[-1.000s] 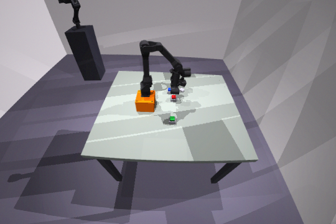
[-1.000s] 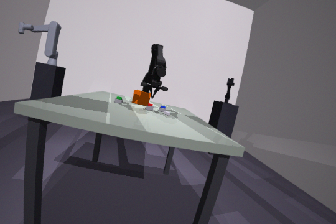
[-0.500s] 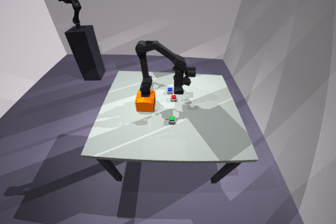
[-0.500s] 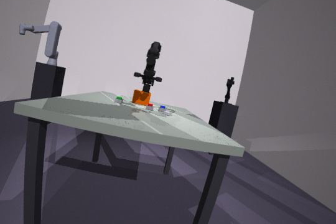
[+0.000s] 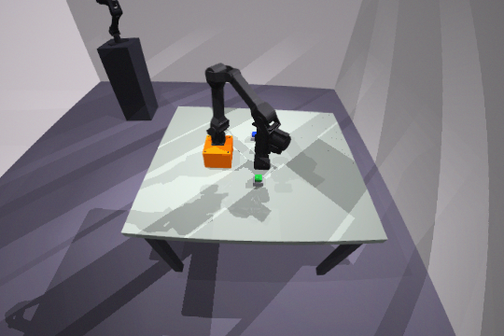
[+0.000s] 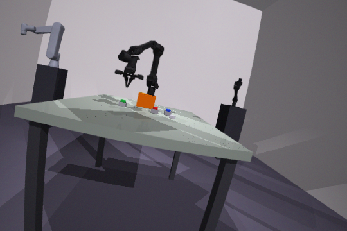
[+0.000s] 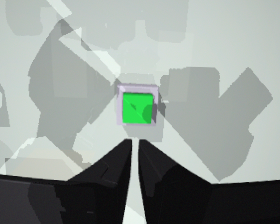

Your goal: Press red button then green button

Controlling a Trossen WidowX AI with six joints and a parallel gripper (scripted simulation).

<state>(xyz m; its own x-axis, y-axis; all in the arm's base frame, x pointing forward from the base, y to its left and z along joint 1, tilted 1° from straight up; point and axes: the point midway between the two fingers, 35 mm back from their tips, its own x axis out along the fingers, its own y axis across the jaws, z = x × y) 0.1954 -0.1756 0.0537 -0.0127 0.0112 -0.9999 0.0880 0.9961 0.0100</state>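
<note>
Now: gripper tip 9 cm above the green button. Also, from my gripper tip: red button: 3 cm ahead, 21 cm to the left, 9 cm below; blue button: 31 cm to the left, 9 cm below; small pale block: 11 cm ahead, 32 cm to the left, 12 cm below.
</note>
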